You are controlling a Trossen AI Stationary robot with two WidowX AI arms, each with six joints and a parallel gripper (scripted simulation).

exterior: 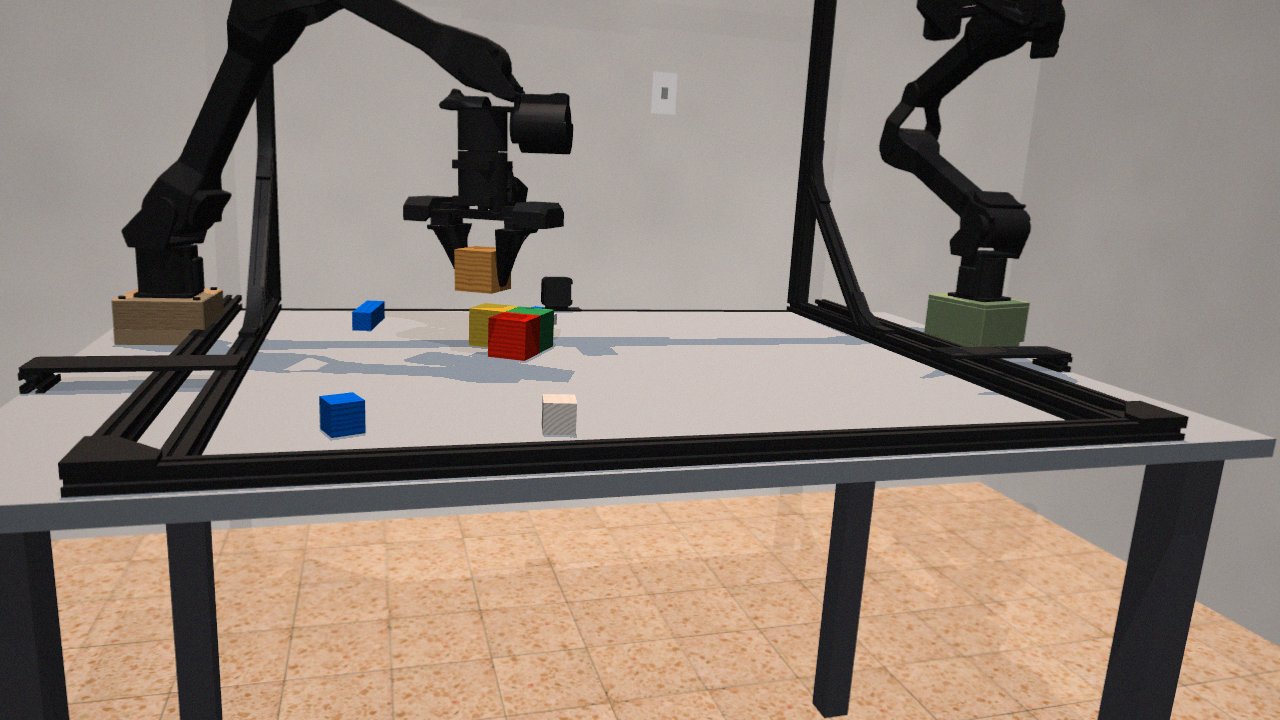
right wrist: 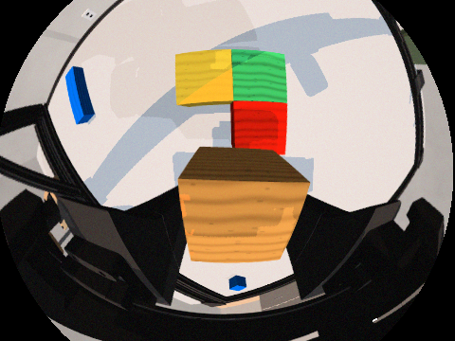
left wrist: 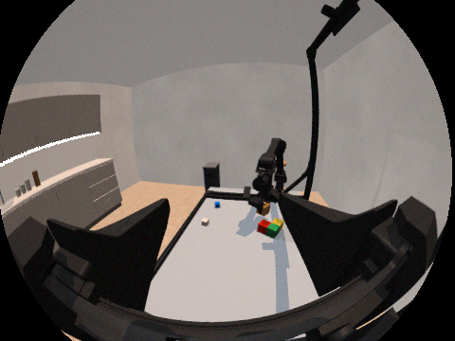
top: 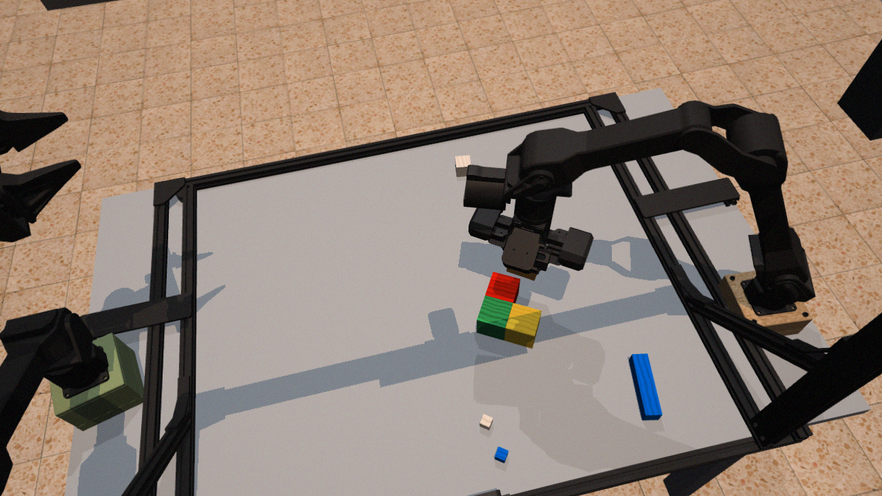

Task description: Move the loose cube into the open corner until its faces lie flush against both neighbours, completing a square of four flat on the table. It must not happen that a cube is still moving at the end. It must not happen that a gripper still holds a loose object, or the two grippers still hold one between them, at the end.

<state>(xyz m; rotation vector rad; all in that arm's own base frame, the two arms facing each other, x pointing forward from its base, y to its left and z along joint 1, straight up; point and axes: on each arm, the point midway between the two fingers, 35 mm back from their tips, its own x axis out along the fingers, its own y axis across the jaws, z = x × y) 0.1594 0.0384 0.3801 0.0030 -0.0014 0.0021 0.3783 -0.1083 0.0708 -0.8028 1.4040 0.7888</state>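
Now: right hand 21 cm past the long blue block, 16 cm to the left of it and 11 cm above it.
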